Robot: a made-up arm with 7 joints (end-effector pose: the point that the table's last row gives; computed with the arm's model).
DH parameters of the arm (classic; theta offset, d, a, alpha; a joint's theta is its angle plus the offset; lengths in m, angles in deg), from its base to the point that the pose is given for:
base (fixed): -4.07 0 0 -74.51
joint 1: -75.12 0.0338 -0.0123 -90
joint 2: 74 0 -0.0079 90
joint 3: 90 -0.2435 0.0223 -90
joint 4: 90 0.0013 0.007 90
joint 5: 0 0.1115 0 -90
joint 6: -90 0 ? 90
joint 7: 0 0 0 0
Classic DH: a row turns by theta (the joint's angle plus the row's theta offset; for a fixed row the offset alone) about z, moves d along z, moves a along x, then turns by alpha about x.
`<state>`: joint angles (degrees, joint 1 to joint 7).
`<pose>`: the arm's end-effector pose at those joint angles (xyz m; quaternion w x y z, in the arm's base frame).
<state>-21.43 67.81 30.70 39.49 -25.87 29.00 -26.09</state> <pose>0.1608 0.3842 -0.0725 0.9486 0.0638 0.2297 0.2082</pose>
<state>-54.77 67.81 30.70 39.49 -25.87 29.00 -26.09</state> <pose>0.2331 0.3518 0.0258 0.9893 0.0027 -0.0423 0.1398</pose>
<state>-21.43 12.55 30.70 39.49 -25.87 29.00 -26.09</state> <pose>0.1668 0.1586 -0.3334 0.8695 -0.3570 0.3401 0.0277</pose>
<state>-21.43 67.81 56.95 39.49 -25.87 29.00 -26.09</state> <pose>0.1224 0.4051 -0.0361 0.9554 -0.0303 0.0388 0.2912</pose>
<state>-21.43 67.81 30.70 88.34 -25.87 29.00 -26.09</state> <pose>0.0610 0.4017 -0.1578 0.7784 -0.1970 0.4292 0.4137</pose>
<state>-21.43 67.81 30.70 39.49 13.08 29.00 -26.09</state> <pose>0.1506 0.3920 -0.0614 0.8145 0.3190 0.3824 0.2976</pose>
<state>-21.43 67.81 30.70 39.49 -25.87 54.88 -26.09</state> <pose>0.1472 0.3807 -0.0913 0.8846 -0.0731 0.3942 0.2383</pose>
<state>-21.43 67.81 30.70 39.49 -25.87 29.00 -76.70</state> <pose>0.1608 0.3842 -0.0725 0.9465 -0.0405 0.2349 -0.2173</pose>
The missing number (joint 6, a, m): 0.0524
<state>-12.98 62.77 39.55 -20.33 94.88 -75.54 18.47</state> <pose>0.1554 0.2417 -0.0514 0.0974 0.9050 -0.3063 -0.2787</pose>
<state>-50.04 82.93 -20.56 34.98 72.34 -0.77 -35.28</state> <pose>0.2489 0.3219 0.0197 0.2506 0.8698 0.4239 0.0319</pose>
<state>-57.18 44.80 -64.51 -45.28 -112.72 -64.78 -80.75</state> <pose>0.2129 0.0377 -0.0726 0.2451 -0.4663 -0.4938 -0.6918</pose>
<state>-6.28 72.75 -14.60 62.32 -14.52 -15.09 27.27</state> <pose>0.0931 0.3953 -0.1449 0.6797 0.5991 0.2626 0.3319</pose>
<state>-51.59 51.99 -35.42 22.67 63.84 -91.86 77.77</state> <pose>0.2491 0.1372 -0.1517 0.6344 0.1815 -0.6362 -0.3997</pose>
